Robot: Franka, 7 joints.
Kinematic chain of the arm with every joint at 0, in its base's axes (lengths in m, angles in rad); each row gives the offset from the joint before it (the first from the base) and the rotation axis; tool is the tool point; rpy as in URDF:
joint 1: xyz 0 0 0.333 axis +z
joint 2: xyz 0 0 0 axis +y
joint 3: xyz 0 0 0.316 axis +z
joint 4: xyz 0.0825 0 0 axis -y
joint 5: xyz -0.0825 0 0.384 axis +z
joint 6: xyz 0 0 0 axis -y
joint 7: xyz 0.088 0 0 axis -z
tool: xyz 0 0 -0.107 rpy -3.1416 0 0
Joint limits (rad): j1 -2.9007..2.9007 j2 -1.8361..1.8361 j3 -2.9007..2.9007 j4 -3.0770..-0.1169 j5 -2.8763..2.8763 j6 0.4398..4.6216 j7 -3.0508..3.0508
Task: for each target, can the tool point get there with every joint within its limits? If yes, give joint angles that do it. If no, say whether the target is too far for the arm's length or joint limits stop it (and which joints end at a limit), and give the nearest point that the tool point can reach.
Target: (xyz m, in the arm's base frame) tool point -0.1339 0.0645 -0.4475
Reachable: no: joint limits stop it (at a limit: joint 2) | nearest point -0.1533 0.0739 -0.3486 | short by 0.101 m
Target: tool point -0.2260 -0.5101 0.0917
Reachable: yes | joints 1.6705 -1.0501 2.3453 -1.7377 -1.7701 3.7142 2.0898
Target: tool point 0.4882 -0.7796 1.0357
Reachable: no: too far | nearest point 0.3618 -0.5778 0.8538 | short by 0.300 m
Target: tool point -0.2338 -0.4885 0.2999
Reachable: yes | joints -0.5617 1.4248 -1.5754 -2.2892 -1.1090 2.8189 -1.0813
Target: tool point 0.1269 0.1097 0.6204
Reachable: yes | joints 1.8586 -1.5357 -0.1336 -2.6518 2.0623 3.6333 -1.9753
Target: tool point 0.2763 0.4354 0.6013
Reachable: yes | joints 2.1155 -0.0318 -0.8724 -1.7432 2.0788 3.7070 0.5720
